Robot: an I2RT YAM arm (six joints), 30 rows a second.
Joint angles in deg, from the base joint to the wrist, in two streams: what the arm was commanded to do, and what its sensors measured. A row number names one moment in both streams.
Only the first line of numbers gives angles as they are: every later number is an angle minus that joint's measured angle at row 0.
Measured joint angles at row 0: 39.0 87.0 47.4 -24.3 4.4 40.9
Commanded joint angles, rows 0 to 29: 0.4 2.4 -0.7 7.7 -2.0 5.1; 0.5 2.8 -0.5 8.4 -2.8 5.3; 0.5 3.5 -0.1 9.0 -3.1 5.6; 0.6 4.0 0.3 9.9 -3.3 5.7; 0.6 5.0 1.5 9.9 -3.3 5.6; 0.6 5.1 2.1 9.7 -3.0 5.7; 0.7 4.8 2.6 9.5 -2.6 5.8; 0.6 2.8 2.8 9.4 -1.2 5.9; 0.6 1.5 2.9 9.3 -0.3 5.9; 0.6 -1.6 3.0 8.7 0.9 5.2; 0.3 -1.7 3.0 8.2 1.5 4.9; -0.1 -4.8 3.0 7.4 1.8 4.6; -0.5 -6.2 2.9 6.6 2.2 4.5; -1.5 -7.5 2.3 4.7 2.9 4.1; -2.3 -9.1 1.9 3.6 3.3 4.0; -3.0 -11.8 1.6 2.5 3.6 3.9; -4.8 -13.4 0.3 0.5 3.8 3.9; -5.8 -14.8 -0.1 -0.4 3.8 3.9; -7.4 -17.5 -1.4 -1.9 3.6 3.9; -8.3 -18.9 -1.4 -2.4 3.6 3.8; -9.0 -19.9 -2.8 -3.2 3.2 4.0; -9.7 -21.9 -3.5 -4.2 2.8 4.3; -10.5 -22.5 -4.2 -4.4 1.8 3.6; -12.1 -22.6 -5.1 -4.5 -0.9 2.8; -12.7 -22.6 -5.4 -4.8 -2.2 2.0; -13.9 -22.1 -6.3 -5.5 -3.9 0.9; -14.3 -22.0 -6.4 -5.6 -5.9 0.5; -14.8 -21.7 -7.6 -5.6 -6.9 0.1; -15.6 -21.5 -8.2 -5.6 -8.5 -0.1; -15.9 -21.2 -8.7 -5.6 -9.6 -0.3
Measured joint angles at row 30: -14.4 -21.9 -6.1 -3.3 -3.4 2.0
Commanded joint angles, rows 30 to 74: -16.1 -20.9 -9.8 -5.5 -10.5 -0.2; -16.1 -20.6 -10.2 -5.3 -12.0 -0.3; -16.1 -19.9 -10.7 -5.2 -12.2 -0.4; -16.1 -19.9 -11.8 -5.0 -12.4 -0.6; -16.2 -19.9 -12.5 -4.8 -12.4 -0.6; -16.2 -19.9 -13.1 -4.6 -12.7 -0.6; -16.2 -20.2 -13.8 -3.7 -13.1 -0.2; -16.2 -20.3 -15.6 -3.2 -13.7 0.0; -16.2 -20.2 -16.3 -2.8 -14.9 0.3; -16.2 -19.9 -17.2 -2.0 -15.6 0.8; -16.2 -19.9 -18.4 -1.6 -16.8 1.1; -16.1 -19.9 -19.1 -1.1 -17.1 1.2; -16.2 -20.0 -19.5 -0.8 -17.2 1.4; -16.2 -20.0 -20.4 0.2 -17.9 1.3; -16.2 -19.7 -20.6 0.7 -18.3 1.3; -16.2 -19.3 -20.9 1.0 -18.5 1.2; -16.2 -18.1 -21.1 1.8 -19.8 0.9; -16.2 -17.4 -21.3 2.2 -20.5 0.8; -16.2 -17.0 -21.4 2.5 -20.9 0.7; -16.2 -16.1 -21.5 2.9 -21.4 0.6; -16.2 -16.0 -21.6 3.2 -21.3 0.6; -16.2 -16.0 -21.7 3.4 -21.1 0.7; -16.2 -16.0 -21.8 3.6 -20.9 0.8; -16.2 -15.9 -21.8 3.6 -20.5 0.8; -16.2 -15.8 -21.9 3.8 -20.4 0.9; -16.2 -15.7 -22.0 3.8 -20.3 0.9; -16.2 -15.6 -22.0 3.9 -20.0 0.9; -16.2 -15.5 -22.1 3.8 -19.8 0.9; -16.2 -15.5 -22.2 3.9 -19.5 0.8; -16.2 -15.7 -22.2 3.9 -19.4 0.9; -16.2 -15.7 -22.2 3.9 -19.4 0.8; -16.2 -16.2 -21.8 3.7 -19.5 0.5; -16.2 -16.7 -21.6 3.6 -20.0 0.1; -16.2 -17.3 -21.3 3.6 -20.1 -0.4; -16.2 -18.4 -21.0 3.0 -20.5 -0.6; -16.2 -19.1 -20.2 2.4 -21.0 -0.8; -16.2 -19.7 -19.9 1.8 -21.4 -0.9; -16.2 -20.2 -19.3 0.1 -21.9 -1.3; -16.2 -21.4 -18.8 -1.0 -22.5 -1.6; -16.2 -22.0 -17.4 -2.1 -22.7 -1.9; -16.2 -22.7 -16.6 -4.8 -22.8 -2.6; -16.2 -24.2 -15.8 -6.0 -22.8 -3.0; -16.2 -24.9 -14.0 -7.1 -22.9 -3.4; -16.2 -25.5 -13.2 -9.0 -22.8 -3.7; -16.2 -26.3 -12.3 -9.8 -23.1 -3.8
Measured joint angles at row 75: -16.1 -23.4 -18.4 -3.7 -23.1 -1.2
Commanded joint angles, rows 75 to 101: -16.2 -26.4 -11.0 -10.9 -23.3 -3.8; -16.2 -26.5 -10.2 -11.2 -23.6 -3.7; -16.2 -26.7 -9.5 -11.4 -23.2 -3.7; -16.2 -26.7 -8.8 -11.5 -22.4 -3.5; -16.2 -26.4 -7.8 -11.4 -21.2 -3.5; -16.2 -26.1 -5.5 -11.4 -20.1 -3.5; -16.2 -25.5 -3.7 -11.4 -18.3 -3.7; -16.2 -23.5 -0.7 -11.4 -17.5 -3.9; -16.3 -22.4 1.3 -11.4 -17.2 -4.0; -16.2 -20.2 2.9 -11.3 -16.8 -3.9; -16.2 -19.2 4.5 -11.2 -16.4 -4.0; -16.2 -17.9 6.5 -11.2 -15.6 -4.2; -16.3 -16.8 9.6 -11.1 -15.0 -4.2; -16.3 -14.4 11.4 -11.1 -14.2 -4.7; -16.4 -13.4 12.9 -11.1 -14.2 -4.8; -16.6 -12.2 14.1 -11.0 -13.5 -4.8; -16.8 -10.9 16.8 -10.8 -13.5 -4.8; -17.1 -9.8 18.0 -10.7 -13.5 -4.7; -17.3 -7.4 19.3 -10.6 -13.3 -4.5; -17.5 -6.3 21.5 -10.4 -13.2 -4.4; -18.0 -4.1 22.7 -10.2 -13.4 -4.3; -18.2 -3.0 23.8 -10.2 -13.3 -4.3; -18.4 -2.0 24.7 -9.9 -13.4 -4.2; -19.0 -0.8 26.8 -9.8 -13.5 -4.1; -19.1 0.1 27.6 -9.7 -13.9 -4.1; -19.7 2.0 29.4 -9.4 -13.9 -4.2; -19.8 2.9 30.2 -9.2 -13.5 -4.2
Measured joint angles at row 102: -18.3 0.8 24.5 -10.8 -15.3 -3.7
